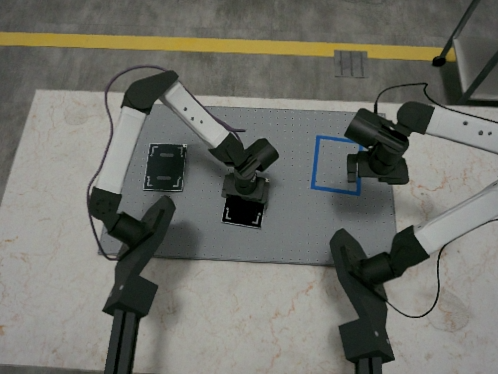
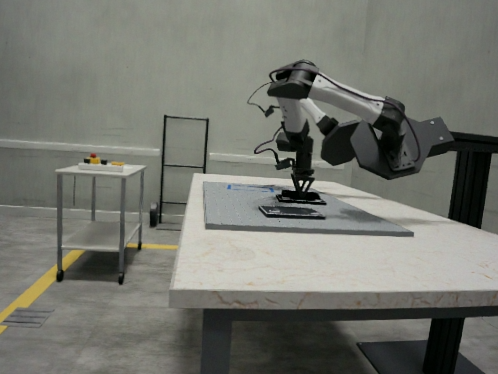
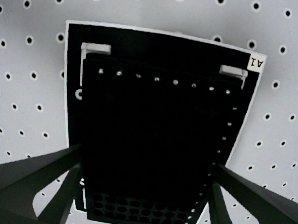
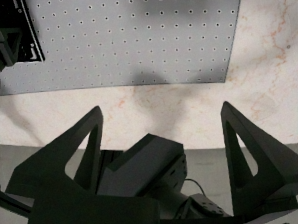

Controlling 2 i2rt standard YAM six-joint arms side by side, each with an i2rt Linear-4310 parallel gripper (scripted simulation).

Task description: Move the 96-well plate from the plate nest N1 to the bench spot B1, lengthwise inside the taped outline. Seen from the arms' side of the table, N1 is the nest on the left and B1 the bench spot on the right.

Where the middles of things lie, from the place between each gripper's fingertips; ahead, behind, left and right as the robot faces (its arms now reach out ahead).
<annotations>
My left hand (image 1: 245, 198) is right at the black 96-well plate (image 3: 118, 173). Also, from my left hand: nest N1 (image 1: 173, 167) (70 mm ahead, 270 mm to the left, 20 mm below).
The black 96-well plate lies 2 cm behind my right hand (image 1: 369, 181), 31 cm to the left of it and 21 cm below it. Round my right hand: nest N1: 5 cm ahead, 58 cm to the left, 23 cm below.
</annotations>
